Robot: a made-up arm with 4 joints. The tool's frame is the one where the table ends. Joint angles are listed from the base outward.
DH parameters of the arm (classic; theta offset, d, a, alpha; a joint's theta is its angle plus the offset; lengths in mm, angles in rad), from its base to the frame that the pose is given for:
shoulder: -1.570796 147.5 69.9 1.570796
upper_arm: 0 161.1 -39.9 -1.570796
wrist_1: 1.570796 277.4 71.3 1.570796
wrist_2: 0 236.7 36.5 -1.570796
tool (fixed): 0 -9.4 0 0
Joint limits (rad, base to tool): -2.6..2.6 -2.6..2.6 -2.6..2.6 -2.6..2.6
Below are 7 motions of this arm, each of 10 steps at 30 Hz.
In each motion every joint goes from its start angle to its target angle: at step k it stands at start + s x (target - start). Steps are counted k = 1, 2, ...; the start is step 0. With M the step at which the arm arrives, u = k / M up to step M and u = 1 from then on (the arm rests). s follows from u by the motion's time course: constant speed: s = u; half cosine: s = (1 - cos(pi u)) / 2; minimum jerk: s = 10 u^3 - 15 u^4 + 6 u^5.
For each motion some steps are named. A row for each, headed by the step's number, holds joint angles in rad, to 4 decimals.
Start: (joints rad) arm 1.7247 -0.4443 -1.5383 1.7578
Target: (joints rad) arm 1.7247 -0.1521 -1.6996 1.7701
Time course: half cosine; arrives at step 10
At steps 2, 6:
2: 1.7247 -0.4164 -1.5537 1.7590
6: 1.7247 -0.2531 -1.6439 1.7659

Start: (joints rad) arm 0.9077 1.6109 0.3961 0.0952
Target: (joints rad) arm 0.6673 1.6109 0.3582 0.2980
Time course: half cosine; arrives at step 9
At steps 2, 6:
2: 0.8796 1.6109 0.3917 0.1189
6: 0.7274 1.6109 0.3677 0.2473

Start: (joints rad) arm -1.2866 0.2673 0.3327 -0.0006
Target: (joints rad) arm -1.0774 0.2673 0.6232 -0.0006
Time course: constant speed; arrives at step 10
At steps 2, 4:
2: -1.2448 0.2673 0.3908 -0.0006
4: -1.2029 0.2673 0.4489 -0.0006

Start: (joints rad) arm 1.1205 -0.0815 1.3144 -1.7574
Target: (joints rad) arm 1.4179 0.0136 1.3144 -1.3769
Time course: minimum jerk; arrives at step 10
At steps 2, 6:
2: 1.1377 -0.0760 1.3144 -1.7354
6: 1.3235 -0.0166 1.3144 -1.4977

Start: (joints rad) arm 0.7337 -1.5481 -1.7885 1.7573
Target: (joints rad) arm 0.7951 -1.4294 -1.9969 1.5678
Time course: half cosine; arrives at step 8
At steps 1, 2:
1: 0.7360 -1.5436 -1.7964 1.7501
2: 0.7427 -1.5307 -1.8190 1.7295

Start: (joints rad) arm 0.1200 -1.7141 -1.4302 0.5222
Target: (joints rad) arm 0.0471 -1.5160 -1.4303 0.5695
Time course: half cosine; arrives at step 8
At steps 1, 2, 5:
1: 0.1172 -1.7066 -1.4302 0.5240
2: 0.1093 -1.6851 -1.4302 0.5291
5: 0.0696 -1.5771 -1.4303 0.5549

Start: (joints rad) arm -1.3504 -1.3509 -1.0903 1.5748
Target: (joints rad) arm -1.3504 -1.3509 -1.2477 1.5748
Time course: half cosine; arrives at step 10
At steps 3, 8, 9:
3: -1.3504 -1.3509 -1.1227 1.5748
8: -1.3504 -1.3509 -1.2327 1.5748
9: -1.3504 -1.3509 -1.2438 1.5748

